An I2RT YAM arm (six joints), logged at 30 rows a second.
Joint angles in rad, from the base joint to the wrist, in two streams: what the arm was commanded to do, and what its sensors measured. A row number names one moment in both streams.
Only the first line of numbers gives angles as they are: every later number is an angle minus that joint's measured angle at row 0.
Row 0, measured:
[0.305, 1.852, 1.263, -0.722, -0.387, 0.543]
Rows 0 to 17, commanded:
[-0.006, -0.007, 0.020, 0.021, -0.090, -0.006]
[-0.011, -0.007, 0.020, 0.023, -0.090, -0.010]
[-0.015, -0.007, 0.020, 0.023, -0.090, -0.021]
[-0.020, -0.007, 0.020, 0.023, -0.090, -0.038]
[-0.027, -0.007, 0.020, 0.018, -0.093, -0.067]
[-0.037, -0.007, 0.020, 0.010, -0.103, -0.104]
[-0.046, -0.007, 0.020, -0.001, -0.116, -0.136]
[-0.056, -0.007, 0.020, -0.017, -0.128, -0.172]
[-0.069, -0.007, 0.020, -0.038, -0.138, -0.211]
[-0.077, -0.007, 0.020, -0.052, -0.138, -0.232]
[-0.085, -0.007, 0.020, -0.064, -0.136, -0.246]
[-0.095, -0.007, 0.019, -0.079, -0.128, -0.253]
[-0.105, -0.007, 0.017, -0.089, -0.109, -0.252]
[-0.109, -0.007, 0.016, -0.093, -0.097, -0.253]
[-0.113, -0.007, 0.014, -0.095, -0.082, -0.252]
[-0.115, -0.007, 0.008, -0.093, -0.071, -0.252]
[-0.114, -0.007, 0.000, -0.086, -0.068, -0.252]
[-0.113, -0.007, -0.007, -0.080, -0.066, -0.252]
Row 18, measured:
[-0.108, 0.000, 0.000, -0.088, -0.085, -0.217]
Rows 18 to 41, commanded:
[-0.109, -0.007, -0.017, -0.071, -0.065, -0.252]
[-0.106, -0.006, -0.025, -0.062, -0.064, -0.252]
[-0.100, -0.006, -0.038, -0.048, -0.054, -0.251]
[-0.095, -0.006, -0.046, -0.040, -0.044, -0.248]
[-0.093, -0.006, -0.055, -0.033, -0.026, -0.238]
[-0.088, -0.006, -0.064, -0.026, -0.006, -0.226]
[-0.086, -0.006, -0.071, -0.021, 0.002, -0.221]
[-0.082, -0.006, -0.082, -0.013, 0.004, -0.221]
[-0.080, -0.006, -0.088, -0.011, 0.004, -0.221]
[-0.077, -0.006, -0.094, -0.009, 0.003, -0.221]
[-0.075, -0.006, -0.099, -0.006, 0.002, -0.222]
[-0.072, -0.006, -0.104, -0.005, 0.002, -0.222]
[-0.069, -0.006, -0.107, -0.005, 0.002, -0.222]
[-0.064, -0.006, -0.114, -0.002, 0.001, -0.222]
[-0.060, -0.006, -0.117, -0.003, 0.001, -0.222]
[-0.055, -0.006, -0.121, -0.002, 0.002, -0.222]
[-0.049, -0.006, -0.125, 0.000, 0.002, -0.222]
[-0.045, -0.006, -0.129, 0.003, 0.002, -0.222]
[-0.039, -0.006, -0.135, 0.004, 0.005, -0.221]
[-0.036, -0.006, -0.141, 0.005, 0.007, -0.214]
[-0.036, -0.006, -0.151, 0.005, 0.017, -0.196]
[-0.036, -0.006, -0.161, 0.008, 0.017, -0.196]
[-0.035, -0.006, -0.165, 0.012, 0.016, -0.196]
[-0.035, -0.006, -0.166, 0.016, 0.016, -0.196]
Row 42, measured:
[-0.040, 0.000, -0.152, 0.009, 0.002, -0.211]
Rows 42 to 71, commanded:
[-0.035, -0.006, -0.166, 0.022, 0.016, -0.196]
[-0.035, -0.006, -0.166, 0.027, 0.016, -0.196]
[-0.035, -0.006, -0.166, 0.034, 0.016, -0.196]
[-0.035, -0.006, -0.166, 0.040, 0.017, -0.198]
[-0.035, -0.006, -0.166, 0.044, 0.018, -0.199]
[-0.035, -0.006, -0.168, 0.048, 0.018, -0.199]
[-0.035, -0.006, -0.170, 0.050, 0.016, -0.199]
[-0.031, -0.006, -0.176, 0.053, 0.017, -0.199]
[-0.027, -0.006, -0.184, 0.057, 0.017, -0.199]
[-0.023, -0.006, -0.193, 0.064, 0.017, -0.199]
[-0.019, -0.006, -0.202, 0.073, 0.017, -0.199]
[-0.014, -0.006, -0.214, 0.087, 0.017, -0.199]
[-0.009, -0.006, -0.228, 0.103, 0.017, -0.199]
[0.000, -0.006, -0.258, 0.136, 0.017, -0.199]
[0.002, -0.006, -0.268, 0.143, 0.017, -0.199]
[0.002, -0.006, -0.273, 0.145, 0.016, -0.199]
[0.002, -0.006, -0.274, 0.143, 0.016, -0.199]
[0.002, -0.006, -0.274, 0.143, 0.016, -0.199]
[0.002, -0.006, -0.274, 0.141, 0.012, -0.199]
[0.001, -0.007, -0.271, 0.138, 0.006, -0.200]
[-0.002, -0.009, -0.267, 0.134, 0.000, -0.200]
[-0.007, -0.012, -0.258, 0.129, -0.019, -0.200]
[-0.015, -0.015, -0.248, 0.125, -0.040, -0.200]
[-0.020, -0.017, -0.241, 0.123, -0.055, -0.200]
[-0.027, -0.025, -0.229, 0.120, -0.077, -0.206]
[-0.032, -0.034, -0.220, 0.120, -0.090, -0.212]
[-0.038, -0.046, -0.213, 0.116, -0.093, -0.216]
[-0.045, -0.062, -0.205, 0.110, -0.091, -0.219]
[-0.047, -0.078, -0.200, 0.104, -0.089, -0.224]
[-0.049, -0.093, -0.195, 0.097, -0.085, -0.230]
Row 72, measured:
[-0.032, -0.038, -0.229, 0.107, -0.064, -0.207]
